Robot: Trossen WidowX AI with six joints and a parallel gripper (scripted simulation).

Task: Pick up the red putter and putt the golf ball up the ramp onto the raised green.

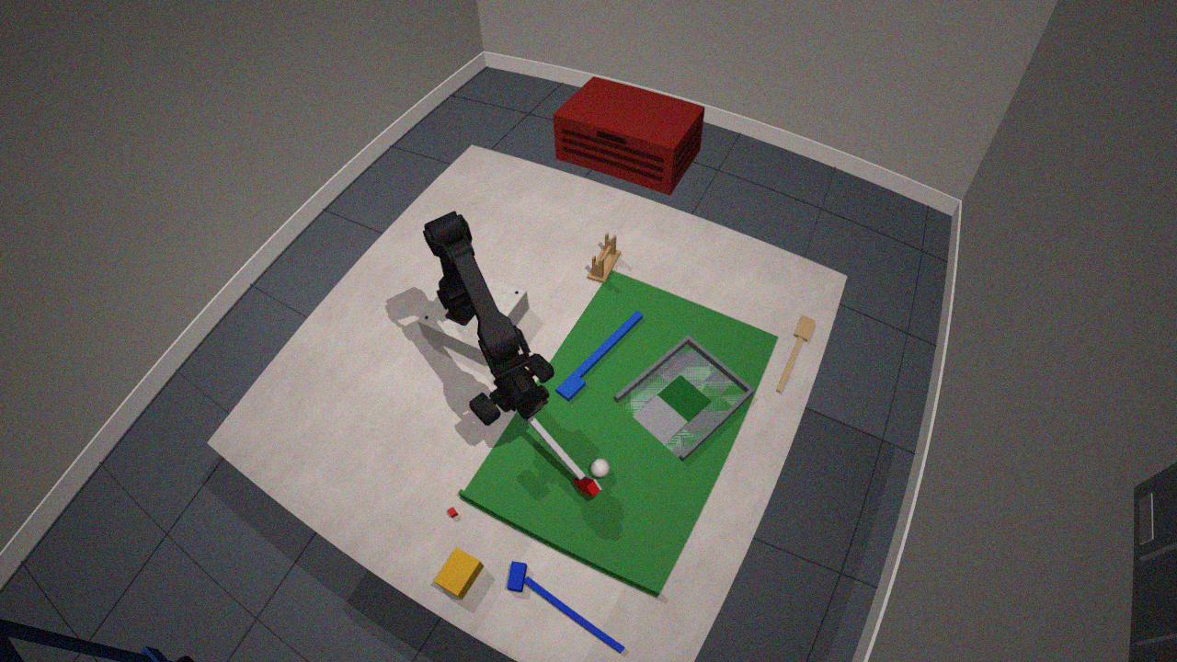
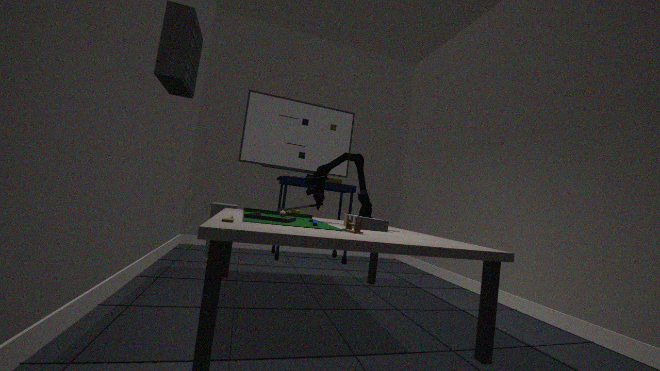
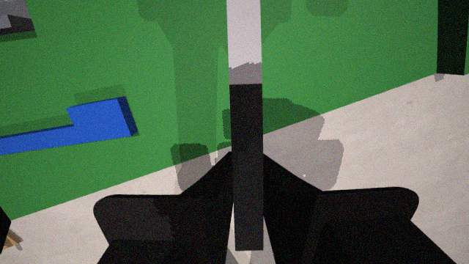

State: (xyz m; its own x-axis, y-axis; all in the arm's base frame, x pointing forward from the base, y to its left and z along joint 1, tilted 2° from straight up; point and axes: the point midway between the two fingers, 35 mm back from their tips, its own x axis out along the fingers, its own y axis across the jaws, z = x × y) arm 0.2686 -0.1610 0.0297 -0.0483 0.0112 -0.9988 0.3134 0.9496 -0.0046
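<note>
My gripper tip is 110 mm short of the red putter, 30 mm to the left of it and 10 mm above it. The rest, counted from my gripper tip: green mat (210 mm ahead, 140 mm to the left, 80 mm below); then white golf ball (220 mm ahead, 50 mm below, 20 mm to the right); then red cube (270 mm to the right, 70 mm below, 10 mm behind).
</note>
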